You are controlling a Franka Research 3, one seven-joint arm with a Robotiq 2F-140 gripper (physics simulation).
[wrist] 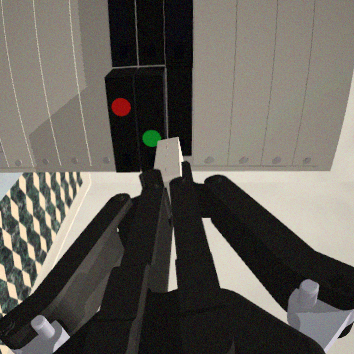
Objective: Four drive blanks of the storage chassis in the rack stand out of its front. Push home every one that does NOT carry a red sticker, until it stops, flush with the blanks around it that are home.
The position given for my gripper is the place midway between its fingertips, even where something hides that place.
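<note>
Here is my gripper (171,154), and I can see a drive blank (149,81) as well.
</note>
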